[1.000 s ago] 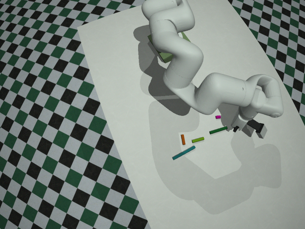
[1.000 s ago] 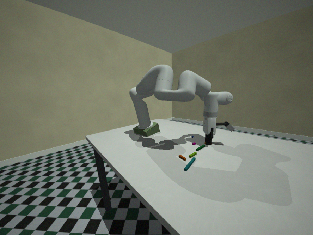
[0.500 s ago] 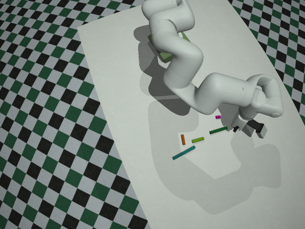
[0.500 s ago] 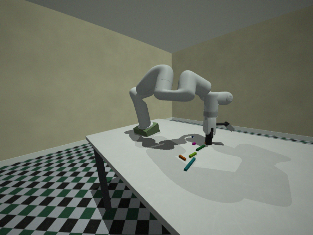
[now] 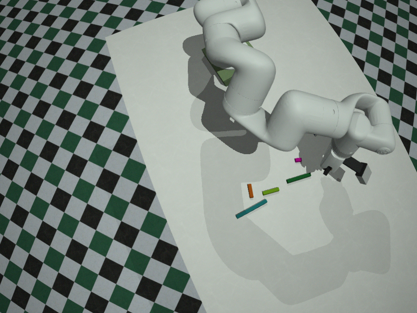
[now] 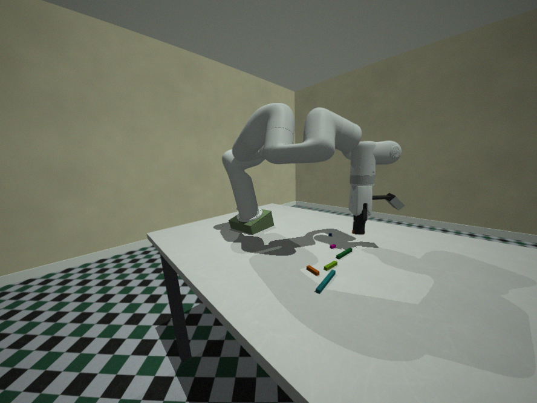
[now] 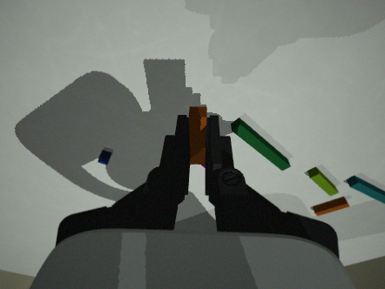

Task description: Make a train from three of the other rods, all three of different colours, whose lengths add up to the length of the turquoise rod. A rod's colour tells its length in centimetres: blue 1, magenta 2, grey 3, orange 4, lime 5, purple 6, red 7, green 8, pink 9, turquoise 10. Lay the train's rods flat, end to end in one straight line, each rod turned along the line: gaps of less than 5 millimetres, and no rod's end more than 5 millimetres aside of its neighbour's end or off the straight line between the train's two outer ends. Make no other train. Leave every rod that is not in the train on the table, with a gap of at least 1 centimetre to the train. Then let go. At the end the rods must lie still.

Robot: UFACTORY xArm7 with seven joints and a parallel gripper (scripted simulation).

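The blue rod lies 12 cm behind my hand, 3 cm to the left of it and 7 cm below it. From my hand the other things lie so: magenta rod: 6 cm behind, 6 cm to the right, 7 cm below; green rod: 1 cm behind, 8 cm to the right, 7 cm below; lime rod: 18 cm to the right, 7 cm below.
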